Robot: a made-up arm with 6 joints. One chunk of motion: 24 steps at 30 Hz.
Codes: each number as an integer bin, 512 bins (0 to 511) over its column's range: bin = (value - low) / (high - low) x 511, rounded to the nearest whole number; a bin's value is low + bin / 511 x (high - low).
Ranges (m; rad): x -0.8..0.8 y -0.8..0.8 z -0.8..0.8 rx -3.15..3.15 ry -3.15..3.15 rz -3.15..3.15
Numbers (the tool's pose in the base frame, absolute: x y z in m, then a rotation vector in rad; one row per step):
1: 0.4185 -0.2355 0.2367 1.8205 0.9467 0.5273
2: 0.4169 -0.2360 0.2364 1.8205 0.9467 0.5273
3: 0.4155 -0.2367 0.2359 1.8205 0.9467 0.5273
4: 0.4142 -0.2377 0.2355 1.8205 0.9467 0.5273
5: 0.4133 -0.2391 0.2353 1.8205 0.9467 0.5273
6: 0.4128 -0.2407 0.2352 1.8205 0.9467 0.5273
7: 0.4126 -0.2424 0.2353 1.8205 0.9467 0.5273
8: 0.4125 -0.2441 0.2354 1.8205 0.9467 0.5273
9: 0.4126 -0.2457 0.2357 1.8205 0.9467 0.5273
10: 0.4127 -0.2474 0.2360 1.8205 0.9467 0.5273
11: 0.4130 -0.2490 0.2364 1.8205 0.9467 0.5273
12: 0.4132 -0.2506 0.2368 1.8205 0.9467 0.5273
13: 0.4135 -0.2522 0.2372 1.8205 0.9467 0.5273
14: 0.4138 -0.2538 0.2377 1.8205 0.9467 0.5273
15: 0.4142 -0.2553 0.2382 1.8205 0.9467 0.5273
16: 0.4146 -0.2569 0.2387 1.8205 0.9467 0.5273
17: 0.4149 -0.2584 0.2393 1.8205 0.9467 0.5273
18: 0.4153 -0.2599 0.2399 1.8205 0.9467 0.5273
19: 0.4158 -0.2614 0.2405 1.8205 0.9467 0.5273
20: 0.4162 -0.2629 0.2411 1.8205 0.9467 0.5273
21: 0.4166 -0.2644 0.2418 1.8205 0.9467 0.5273
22: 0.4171 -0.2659 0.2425 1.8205 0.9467 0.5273
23: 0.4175 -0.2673 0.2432 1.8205 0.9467 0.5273
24: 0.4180 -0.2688 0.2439 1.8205 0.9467 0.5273
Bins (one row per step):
1: 389 180 331 403 332 298
2: 389 180 331 403 332 298
3: 388 180 331 403 332 298
4: 388 180 331 403 332 298
5: 387 179 331 403 332 298
6: 387 179 331 403 332 298
7: 387 178 331 403 332 298
8: 387 178 331 403 332 298
9: 387 177 331 403 332 298
10: 387 176 331 403 332 298
11: 387 176 331 403 332 298
12: 387 175 331 403 332 298
13: 388 175 331 403 332 298
14: 388 174 331 403 332 298
15: 388 174 332 403 332 298
16: 388 173 332 403 332 298
17: 388 173 332 403 332 298
18: 388 172 332 403 332 298
19: 388 172 332 403 332 298
20: 388 172 333 403 332 298
21: 389 171 333 403 332 298
22: 389 171 333 403 332 298
23: 389 170 333 403 332 298
24: 389 170 333 403 332 298

